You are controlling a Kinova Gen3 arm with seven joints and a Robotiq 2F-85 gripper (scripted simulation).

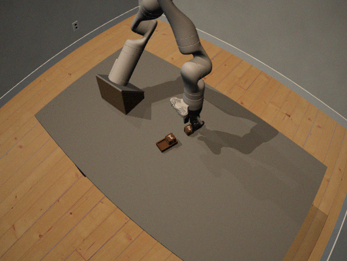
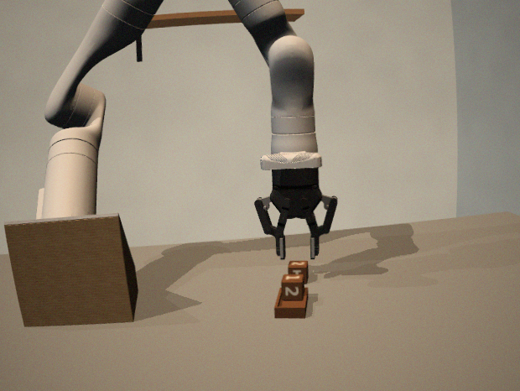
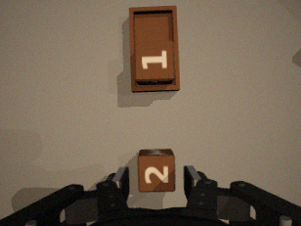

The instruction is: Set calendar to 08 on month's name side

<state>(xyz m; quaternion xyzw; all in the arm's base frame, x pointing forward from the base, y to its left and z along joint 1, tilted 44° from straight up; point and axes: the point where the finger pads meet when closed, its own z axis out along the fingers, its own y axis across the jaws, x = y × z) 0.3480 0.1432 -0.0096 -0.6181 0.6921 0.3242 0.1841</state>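
Right now my hand is 40 mm above the brown cube. The rest, counted from my hand: brown tray: 20 mm behind, 110 mm to the right, 50 mm below.
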